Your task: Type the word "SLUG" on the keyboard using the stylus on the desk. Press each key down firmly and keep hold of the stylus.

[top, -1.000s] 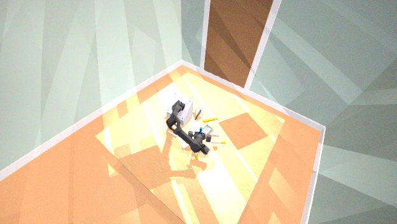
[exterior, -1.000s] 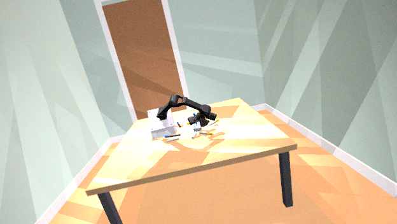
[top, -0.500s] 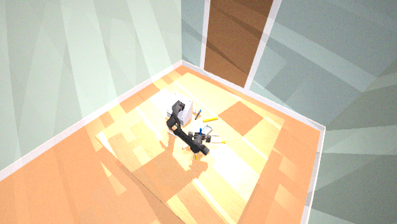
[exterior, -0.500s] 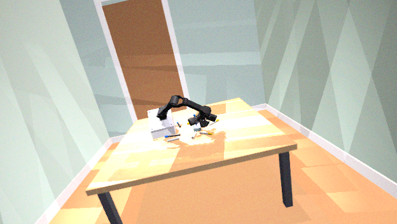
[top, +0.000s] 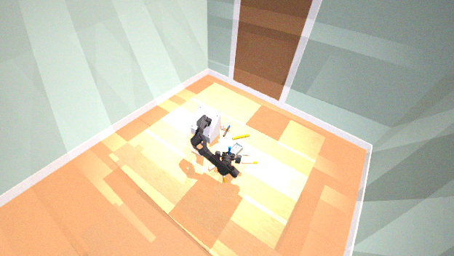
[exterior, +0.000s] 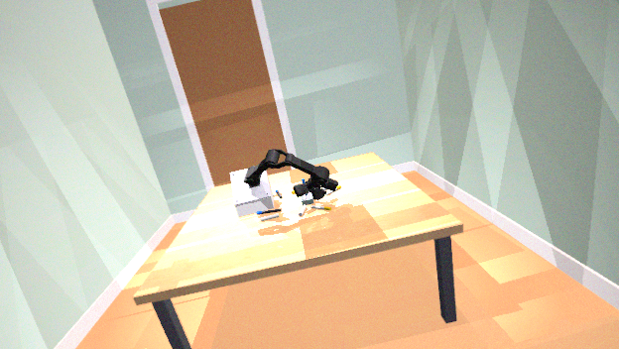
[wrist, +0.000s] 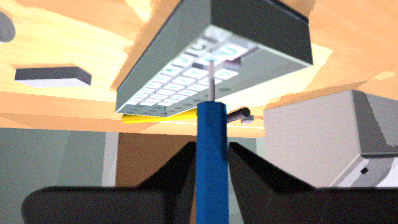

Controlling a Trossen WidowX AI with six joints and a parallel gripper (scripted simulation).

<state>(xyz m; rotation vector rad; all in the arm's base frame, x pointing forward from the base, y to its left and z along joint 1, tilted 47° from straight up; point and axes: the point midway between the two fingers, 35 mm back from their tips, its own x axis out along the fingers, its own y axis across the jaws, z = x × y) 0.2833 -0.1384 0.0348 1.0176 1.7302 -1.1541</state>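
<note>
Right now my gripper tip is 3 cm short of the L key, 13 cm to the right of it and 5 cm above it. Also, from my gripper tip: blue stylus (1 cm below); yellow pen (2 cm behind, 23 cm to the left, 6 cm below); flat grey block (10 cm ahead, 10 cm to the left, 6 cm below).
</note>
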